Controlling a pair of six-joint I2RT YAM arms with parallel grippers.
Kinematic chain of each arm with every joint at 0, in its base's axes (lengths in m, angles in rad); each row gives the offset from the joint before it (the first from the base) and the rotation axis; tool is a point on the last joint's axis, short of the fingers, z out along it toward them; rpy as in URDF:
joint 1: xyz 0 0 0.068 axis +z
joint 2: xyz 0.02 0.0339 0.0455 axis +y
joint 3: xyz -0.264 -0.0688 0 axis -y
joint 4: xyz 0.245 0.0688 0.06 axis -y
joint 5: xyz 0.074 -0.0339 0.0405 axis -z
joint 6: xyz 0.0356 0 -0.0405 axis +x
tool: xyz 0 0 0 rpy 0 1.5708 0
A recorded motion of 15 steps. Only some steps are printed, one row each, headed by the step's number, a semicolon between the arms.
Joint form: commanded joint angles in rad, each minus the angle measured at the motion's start. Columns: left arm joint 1, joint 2, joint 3, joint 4, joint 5, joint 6; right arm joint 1, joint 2, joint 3, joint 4, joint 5, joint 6.
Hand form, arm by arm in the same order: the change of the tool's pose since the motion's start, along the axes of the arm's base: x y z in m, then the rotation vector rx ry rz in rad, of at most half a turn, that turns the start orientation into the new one. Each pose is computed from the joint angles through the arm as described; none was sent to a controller.
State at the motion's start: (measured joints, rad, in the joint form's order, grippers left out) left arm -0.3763 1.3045 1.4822 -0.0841 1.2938 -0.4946; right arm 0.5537 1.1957 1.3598 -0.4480 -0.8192 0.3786
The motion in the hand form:
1: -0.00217 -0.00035 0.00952 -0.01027 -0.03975 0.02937; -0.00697 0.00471 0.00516 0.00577 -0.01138 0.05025
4: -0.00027 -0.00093 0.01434 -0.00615 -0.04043 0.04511; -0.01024 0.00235 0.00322 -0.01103 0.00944 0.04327
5: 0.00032 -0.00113 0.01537 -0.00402 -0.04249 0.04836; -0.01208 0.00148 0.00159 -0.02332 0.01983 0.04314
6: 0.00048 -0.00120 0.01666 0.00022 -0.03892 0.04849; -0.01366 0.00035 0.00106 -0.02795 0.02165 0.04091
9: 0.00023 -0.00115 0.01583 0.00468 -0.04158 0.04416; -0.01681 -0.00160 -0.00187 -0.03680 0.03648 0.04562
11: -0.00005 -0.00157 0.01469 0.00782 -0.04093 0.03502; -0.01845 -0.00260 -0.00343 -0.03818 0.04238 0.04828
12: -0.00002 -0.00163 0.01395 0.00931 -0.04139 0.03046; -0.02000 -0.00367 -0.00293 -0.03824 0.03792 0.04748
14: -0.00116 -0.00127 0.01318 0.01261 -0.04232 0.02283; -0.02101 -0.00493 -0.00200 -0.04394 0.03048 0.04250
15: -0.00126 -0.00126 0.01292 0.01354 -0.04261 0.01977; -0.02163 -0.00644 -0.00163 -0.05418 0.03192 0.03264
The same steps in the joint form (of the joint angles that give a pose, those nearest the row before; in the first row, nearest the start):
1: -0.0056 0.0040 0.0394 -0.0232 -0.0343 0.0298; 0.0292 -0.0007 0.0193 -0.0150 -0.0199 -0.0105
4: -0.0056 0.0193 0.0777 -0.0630 -0.0497 0.0465; 0.0292 -0.0115 0.0162 -0.0504 -0.0122 -0.0120
5: -0.0056 0.0239 0.0885 -0.0768 -0.0528 0.0558; 0.0307 -0.0161 0.0147 -0.0733 -0.0092 -0.0181
6: -0.0057 0.0285 0.1023 -0.0982 -0.0528 0.0635; 0.0307 -0.0222 0.0116 -0.0826 -0.0061 -0.0212
9: -0.0056 0.0286 0.1040 -0.1138 -0.0482 0.0788; 0.0307 -0.0345 -0.0006 -0.1011 -0.0106 -0.0227
11: -0.0072 0.0286 0.1024 -0.1214 -0.0406 0.0865; 0.0307 -0.0421 -0.0098 -0.1042 -0.0137 -0.0212
12: -0.0071 0.0286 0.1008 -0.1245 -0.0359 0.0911; 0.0307 -0.0483 -0.0114 -0.1072 -0.0122 -0.0242
14: -0.0072 0.0255 0.0993 -0.1367 -0.0283 0.1018; 0.0292 -0.0514 -0.0068 -0.1194 -0.0061 -0.0349
15: -0.0072 0.0255 0.0993 -0.1398 -0.0252 0.1049; 0.0262 -0.0529 -0.0007 -0.1393 0.0031 -0.0426

